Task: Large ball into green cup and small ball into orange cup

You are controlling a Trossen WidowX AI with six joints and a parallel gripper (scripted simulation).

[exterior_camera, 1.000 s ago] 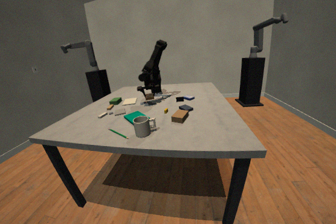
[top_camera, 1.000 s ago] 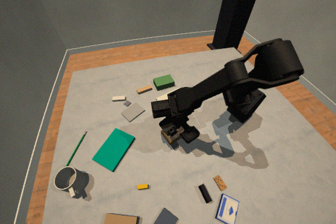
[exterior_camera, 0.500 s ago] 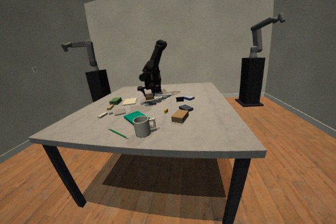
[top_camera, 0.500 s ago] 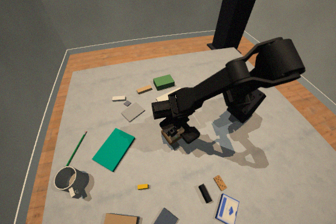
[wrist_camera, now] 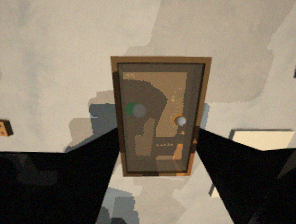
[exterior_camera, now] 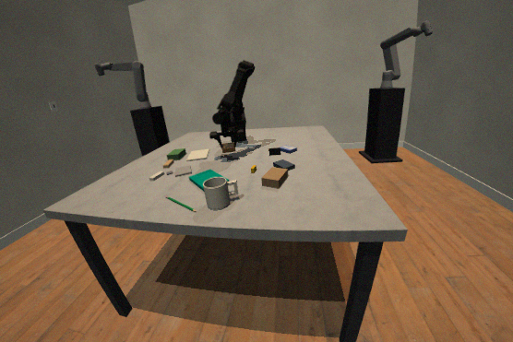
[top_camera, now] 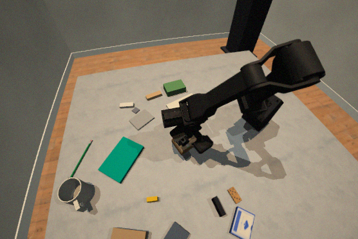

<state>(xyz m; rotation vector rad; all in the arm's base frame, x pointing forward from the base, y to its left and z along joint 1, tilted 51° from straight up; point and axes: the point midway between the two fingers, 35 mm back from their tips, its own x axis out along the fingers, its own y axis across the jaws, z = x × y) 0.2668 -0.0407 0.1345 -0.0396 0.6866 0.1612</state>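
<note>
The wooden puzzle is 1 cm ahead of my hand and 3 cm below it. Round my hand: yellow block (20 cm ahead, 16 cm to the left, 8 cm below); then black block (1 cm behind, 26 cm to the left, 7 cm below); then cream pad (6 cm behind, 22 cm to the right, 9 cm below).
</note>
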